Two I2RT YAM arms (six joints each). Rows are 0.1 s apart.
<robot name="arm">
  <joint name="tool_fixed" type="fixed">
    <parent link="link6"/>
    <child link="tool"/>
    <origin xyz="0 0 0" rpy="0 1.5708 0"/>
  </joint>
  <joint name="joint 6" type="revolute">
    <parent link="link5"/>
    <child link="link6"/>
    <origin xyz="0.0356 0 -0.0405" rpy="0 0 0"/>
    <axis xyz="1 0 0"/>
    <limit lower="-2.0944" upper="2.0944"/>
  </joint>
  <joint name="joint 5" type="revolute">
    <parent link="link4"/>
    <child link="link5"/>
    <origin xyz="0.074 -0.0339 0.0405" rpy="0 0 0"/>
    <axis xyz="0 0 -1"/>
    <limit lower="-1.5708" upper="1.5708"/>
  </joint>
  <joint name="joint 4" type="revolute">
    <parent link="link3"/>
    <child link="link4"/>
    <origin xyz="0.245 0.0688 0.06" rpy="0 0 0"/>
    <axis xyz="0 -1 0"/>
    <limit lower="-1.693" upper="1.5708"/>
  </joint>
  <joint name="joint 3" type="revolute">
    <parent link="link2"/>
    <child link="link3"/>
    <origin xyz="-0.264 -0.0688 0" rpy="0 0 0"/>
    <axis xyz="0 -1 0"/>
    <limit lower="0" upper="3.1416"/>
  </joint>
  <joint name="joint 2" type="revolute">
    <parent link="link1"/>
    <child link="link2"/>
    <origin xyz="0.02 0.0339 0.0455" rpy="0 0 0"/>
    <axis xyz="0 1 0"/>
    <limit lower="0" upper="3.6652"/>
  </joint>
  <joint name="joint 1" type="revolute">
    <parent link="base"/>
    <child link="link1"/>
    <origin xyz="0 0 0.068" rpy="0 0 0"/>
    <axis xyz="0 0 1"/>
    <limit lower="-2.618" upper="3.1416"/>
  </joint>
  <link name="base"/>
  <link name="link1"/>
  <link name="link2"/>
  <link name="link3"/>
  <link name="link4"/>
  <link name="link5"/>
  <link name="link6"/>
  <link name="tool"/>
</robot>
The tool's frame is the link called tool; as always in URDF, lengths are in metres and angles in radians.
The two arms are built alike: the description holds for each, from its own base.
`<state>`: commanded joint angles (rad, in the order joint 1, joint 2, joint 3, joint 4, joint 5, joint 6); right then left.
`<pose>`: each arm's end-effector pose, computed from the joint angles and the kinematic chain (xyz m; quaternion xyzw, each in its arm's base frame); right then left.
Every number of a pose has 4 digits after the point. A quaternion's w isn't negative.
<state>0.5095 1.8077 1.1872 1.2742 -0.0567 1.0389 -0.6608 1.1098 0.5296 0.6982 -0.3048 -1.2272</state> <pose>0.3509 0.1984 0.3431 0.0912 0.4337 0.6356 0.6321 0.2020 -0.1435 0.2785 -0.2924 0.5986 -0.5393 0.5151</pose>
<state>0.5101 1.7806 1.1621 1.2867 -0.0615 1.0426 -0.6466 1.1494 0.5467 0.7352 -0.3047 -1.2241</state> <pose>0.3440 0.1950 0.3464 0.0880 0.4278 0.6398 0.6323 0.2099 -0.1450 0.2792 -0.2949 0.5916 -0.5392 0.5218</pose>
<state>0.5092 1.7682 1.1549 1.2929 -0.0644 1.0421 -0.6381 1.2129 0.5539 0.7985 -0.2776 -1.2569</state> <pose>0.3410 0.1930 0.3493 0.0854 0.4232 0.6414 0.6342 0.2188 -0.1501 0.2732 -0.2973 0.5872 -0.5539 0.5100</pose>
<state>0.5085 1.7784 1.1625 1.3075 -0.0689 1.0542 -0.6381 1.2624 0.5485 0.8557 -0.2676 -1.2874</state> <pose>0.3424 0.1937 0.3491 0.0846 0.4180 0.6473 0.6318 0.2237 -0.1542 0.2653 -0.3026 0.5833 -0.5645 0.4994</pose>
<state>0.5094 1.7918 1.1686 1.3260 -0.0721 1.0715 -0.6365 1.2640 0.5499 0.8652 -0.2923 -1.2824</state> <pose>0.3439 0.1951 0.3476 0.0851 0.4128 0.6550 0.6271 0.2245 -0.1532 0.2663 -0.3094 0.5764 -0.5600 0.5084</pose>
